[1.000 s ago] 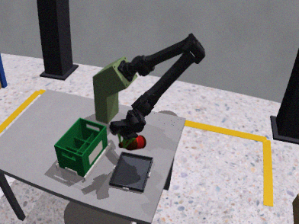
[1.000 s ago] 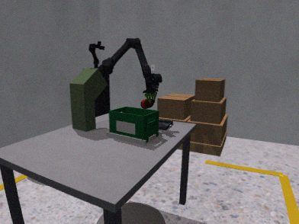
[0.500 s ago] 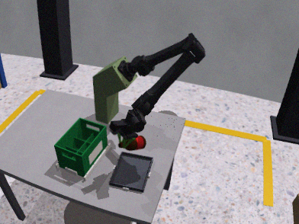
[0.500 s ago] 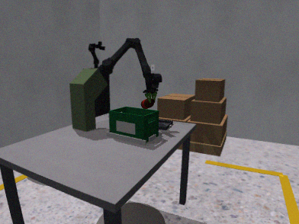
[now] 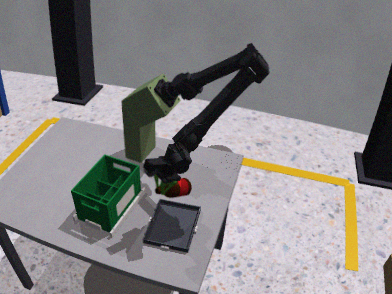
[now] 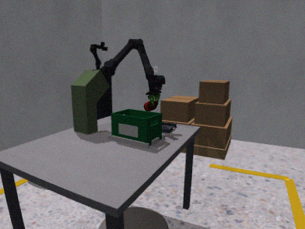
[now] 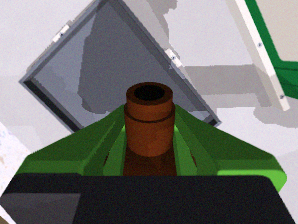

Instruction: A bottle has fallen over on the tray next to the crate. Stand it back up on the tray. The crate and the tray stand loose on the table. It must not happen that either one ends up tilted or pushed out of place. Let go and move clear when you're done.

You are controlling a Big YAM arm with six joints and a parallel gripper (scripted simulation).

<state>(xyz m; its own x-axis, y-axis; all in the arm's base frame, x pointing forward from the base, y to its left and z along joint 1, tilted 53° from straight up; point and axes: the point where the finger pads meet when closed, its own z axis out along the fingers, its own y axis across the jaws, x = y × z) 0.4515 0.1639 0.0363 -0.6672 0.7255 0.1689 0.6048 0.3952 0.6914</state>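
The brown bottle is 40 mm behind my hand, 30 mm to the left of it and 20 mm below it. The rest, counted from my hand: green crate (260 mm to the right, 110 mm below, 20 mm behind); then dark tray (180 mm below, 50 mm to the left).
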